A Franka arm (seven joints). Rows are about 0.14 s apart.
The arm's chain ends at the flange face. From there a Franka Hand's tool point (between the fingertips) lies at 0.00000 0.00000 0.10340 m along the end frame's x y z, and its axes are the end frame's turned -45 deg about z.
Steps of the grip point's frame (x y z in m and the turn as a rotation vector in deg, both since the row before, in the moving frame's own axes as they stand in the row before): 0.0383, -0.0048, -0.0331, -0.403, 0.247, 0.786; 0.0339, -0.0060, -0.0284, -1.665, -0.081, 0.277; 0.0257, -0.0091, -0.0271, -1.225, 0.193, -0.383
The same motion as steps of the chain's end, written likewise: 0.0229, -0.0307, -0.0331, -0.110, 0.460, 0.786; 0.0177, -0.0304, -0.0284, -1.235, 1.120, 0.277; 0.0099, -0.0259, -0.0271, -0.730, 1.003, -0.383
